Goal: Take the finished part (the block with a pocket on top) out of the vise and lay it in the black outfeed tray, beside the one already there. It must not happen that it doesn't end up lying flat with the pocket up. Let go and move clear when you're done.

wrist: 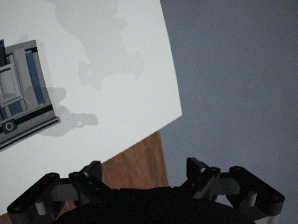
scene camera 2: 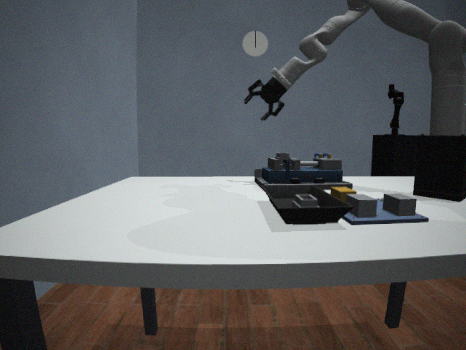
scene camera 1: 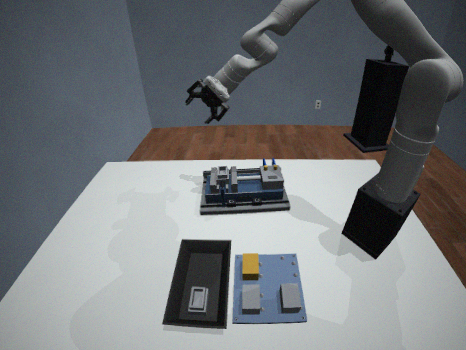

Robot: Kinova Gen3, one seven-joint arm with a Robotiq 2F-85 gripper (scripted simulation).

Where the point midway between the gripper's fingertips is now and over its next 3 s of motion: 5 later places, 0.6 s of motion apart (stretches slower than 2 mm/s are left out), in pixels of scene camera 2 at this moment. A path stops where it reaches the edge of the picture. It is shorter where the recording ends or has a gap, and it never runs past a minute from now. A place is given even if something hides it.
The gripper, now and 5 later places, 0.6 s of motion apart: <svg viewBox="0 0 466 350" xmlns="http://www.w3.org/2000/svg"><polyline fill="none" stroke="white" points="253,111 257,115 264,120 268,121 279,125 283,130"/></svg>
